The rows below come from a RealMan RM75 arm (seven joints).
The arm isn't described. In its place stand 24 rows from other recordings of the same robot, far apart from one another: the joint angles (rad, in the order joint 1, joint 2, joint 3, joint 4, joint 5, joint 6, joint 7), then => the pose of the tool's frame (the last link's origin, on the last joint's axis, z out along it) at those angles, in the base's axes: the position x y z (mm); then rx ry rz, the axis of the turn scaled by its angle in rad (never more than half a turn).
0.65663 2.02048 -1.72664 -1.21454 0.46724 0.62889 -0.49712 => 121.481 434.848 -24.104 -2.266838 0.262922 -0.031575
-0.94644 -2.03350 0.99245 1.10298 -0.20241 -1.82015 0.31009 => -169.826 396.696 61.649 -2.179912 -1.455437 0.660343
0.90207 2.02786 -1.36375 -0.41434 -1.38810 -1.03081 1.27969 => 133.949 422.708 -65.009 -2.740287 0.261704 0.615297
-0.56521 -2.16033 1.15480 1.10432 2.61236 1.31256 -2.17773 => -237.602 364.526 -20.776 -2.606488 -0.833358 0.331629
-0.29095 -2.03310 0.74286 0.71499 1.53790 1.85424 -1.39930 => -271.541 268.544 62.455 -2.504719 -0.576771 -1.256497
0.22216 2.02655 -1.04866 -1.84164 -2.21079 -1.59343 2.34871 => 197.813 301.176 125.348 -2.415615 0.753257 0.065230
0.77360 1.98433 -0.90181 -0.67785 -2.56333 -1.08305 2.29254 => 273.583 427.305 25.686 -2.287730 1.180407 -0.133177
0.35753 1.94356 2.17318 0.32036 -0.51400 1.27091 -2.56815 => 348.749 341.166 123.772 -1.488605 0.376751 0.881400
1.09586 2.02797 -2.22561 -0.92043 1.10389 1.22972 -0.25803 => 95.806 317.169 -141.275 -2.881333 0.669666 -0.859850
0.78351 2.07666 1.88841 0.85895 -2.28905 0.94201 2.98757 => 168.498 438.594 -30.536 -1.753802 -2.205625 -0.685771
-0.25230 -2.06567 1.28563 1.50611 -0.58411 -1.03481 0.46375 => -256.238 359.672 72.008 -2.005104 -1.057892 -0.021092
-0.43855 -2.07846 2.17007 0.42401 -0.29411 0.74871 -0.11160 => -274.094 342.623 -90.598 -2.087532 -0.408404 -0.505104
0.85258 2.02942 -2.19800 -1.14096 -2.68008 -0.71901 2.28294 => 85.292 372.466 -130.073 -2.509125 -0.759007 -0.523496
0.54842 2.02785 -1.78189 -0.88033 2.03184 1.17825 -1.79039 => 117.017 319.602 -76.908 -2.939705 0.168177 0.984193
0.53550 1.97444 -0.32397 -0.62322 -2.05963 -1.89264 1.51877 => 273.310 311.353 75.753 -2.619693 0.788754 1.053161
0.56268 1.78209 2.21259 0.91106 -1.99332 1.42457 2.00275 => 259.906 394.815 131.542 -0.961755 -2.688509 -0.686982
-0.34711 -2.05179 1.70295 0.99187 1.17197 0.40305 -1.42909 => -216.367 385.809 -36.764 -2.166260 -0.634363 -0.536908
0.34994 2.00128 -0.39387 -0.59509 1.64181 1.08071 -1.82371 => 389.019 333.218 132.528 -1.593715 0.903799 0.792678
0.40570 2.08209 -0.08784 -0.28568 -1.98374 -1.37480 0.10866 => 350.239 291.907 -3.200 -2.107188 -0.076395 0.357513
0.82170 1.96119 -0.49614 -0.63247 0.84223 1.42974 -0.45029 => 224.681 420.616 52.650 -2.042792 2.047878 0.680470
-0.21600 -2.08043 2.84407 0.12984 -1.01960 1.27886 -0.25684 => -361.224 225.519 -58.340 -1.865130 -0.664425 -0.655797
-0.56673 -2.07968 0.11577 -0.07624 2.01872 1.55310 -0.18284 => -238.751 293.996 -66.230 -2.223890 0.042607 -1.026969
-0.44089 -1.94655 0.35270 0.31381 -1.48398 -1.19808 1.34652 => -371.037 340.440 71.764 -1.580458 -1.533377 -1.164419
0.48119 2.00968 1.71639 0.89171 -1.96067 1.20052 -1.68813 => 245.438 340.356 -43.739 -2.930074 0.128935 0.012707
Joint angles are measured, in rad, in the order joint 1, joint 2, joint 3, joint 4, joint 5, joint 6, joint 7. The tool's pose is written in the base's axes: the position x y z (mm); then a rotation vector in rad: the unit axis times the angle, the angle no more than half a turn. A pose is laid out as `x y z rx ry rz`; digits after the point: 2 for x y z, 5 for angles.
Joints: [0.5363, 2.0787, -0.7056, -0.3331, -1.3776, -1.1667, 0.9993]
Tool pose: 288.06 370.18 -2.17 -2.07541 0.69590 0.89653
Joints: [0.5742, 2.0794, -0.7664, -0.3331, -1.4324, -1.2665, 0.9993]
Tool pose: 258.53 367.16 -16.71 -2.25360 0.57596 0.95224
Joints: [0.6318, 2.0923, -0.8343, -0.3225, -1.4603, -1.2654, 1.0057]
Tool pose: 233.20 371.18 -36.89 -2.38266 0.51432 0.94445
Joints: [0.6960, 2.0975, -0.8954, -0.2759, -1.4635, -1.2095, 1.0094]
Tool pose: 217.73 377.42 -56.85 -2.46497 0.50923 0.88998
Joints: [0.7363, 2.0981, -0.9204, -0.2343, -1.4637, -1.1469, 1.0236]
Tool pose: 214.22 382.59 -68.36 -2.48908 0.54935 0.83100
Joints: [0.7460, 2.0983, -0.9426, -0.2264, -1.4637, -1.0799, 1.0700]
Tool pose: 219.13 386.85 -73.02 -2.47817 0.62417 0.76941
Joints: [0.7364, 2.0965, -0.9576, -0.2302, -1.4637, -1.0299, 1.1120]
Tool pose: 228.61 388.32 -73.44 -2.45147 0.69443 0.72134
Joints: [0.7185, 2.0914, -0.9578, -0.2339, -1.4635, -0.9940, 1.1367]
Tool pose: 240.66 388.48 -70.45 -2.41281 0.75076 0.68561
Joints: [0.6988, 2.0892, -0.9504, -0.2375, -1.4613, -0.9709, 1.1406]
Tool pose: 251.26 387.08 -67.63 -2.37674 0.78422 0.66280
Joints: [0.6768, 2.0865, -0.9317, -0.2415, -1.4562, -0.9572, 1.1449]
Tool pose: 261.82 385.41 -62.95 -2.33111 0.82268 0.65751
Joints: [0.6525, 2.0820, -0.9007, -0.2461, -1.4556, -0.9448, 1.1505]
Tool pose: 274.09 383.63 -56.17 -2.27505 0.86529 0.65477
